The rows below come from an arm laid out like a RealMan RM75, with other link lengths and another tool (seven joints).
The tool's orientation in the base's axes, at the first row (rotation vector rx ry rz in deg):
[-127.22, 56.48, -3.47]
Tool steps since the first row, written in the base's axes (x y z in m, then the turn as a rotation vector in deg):
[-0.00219, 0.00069, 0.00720, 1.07, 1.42, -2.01]
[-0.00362, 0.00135, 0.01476, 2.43, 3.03, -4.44]
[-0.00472, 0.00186, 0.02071, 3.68, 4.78, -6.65]
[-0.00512, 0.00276, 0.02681, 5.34, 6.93, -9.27]
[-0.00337, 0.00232, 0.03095, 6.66, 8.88, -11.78]
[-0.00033, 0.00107, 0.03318, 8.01, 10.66, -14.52]
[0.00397, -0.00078, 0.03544, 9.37, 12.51, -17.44]
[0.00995, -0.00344, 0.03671, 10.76, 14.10, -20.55]
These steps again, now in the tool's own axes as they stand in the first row. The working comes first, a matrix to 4 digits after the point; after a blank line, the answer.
The tool's axes in the first row as the columns of a matrix, in the base's axes (used below as rounded here):
[0.7097, -0.6351, 0.3049]
[-0.6676, -0.4682, 0.5788]
[-0.2248, -0.6143, -0.7563]

[-0.00363, -0.00336, -0.00571, 0.26, -0.11, 2.67]
[-0.00679, -0.00740, -0.01149, 0.70, -0.23, 5.85]
[-0.00925, -0.01060, -0.01603, 0.92, -0.49, 8.92]
[-0.01150, -0.01451, -0.02024, 1.25, -0.94, 12.65]
[-0.01090, -0.01796, -0.02309, 1.45, -1.15, 16.08]
[-0.00841, -0.02067, -0.02458, 1.83, -1.16, 19.59]
[-0.00463, -0.02393, -0.02604, 2.22, -1.09, 23.29]
[0.00111, -0.02726, -0.02672, 2.84, -0.81, 26.98]

